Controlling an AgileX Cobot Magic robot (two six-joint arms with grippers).
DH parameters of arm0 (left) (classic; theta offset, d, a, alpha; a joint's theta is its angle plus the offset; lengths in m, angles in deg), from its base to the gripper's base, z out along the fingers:
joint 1: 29.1 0.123 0 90
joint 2: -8.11 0 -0.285 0
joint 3: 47.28 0 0.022 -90
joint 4: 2.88 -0.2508 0 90
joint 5: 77.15 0 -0.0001 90
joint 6: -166.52 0.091 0 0
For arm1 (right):
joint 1: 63.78 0.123 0 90
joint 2: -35.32 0 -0.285 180
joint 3: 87.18 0 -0.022 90
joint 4: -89.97 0.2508 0 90
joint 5: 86.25 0 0.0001 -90
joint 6: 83.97 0.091 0 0
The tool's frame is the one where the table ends.
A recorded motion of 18 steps. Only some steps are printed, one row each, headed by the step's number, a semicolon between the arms.
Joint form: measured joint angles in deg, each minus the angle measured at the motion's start. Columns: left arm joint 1, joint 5, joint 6, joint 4, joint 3, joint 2; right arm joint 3, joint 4, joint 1, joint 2, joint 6, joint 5.
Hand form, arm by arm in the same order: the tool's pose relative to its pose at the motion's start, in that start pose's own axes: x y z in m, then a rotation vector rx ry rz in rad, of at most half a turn. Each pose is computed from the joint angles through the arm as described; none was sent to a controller.
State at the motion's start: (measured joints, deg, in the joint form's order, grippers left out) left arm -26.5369 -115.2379 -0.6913 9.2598 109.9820 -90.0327; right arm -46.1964 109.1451 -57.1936 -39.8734 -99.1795 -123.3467
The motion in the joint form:
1: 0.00 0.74 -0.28 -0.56 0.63 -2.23; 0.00 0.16 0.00 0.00 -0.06 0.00
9: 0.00 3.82 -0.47 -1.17 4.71 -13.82; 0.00 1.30 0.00 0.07 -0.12 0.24
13: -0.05 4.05 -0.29 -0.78 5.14 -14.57; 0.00 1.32 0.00 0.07 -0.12 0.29
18: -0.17 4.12 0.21 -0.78 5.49 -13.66; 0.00 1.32 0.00 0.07 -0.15 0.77
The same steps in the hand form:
1: -0.0027 0.0022 0.0103 -0.0071 0.0164 -0.0007; 0.0000 0.0001 0.0000 -0.0016 -0.0004 0.0012
9: -0.0143 0.0113 0.0646 -0.0174 0.0952 -0.0105; -0.0007 0.0011 -0.0003 -0.0121 -0.0088 0.0158
13: -0.0157 0.0113 0.0679 -0.0141 0.0960 -0.0130; -0.0008 0.0011 -0.0003 -0.0120 -0.0097 0.0161
18: -0.0192 0.0100 0.0621 -0.0145 0.0733 0.0004; -0.0015 0.0009 -0.0003 -0.0098 -0.0178 0.0156

